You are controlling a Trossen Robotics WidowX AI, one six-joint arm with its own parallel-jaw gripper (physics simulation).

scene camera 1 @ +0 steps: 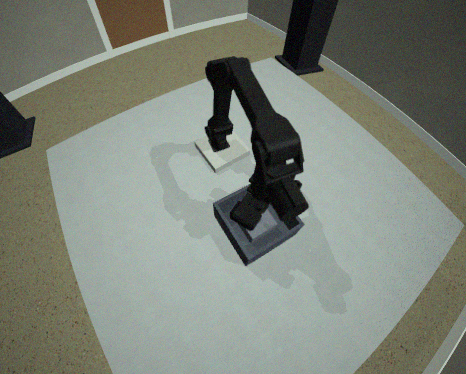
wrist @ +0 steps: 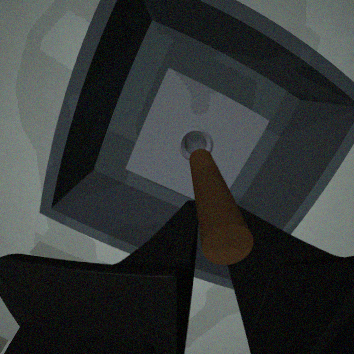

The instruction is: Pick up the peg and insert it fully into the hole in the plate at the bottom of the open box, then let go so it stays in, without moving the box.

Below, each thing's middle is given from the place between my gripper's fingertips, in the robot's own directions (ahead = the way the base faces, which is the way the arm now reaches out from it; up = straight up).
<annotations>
Now: the dark grey box (scene camera 1: 248,252) 1 cm ahead of my hand, 1 cm to the left of it and 9 cm below it. Also, from my hand: brown peg (wrist: 225,238) (1 cm ahead, 1 cm to the left); light grey plate (wrist: 182,106) (1 cm ahead, 1 cm to the left, 11 cm below).
</annotations>
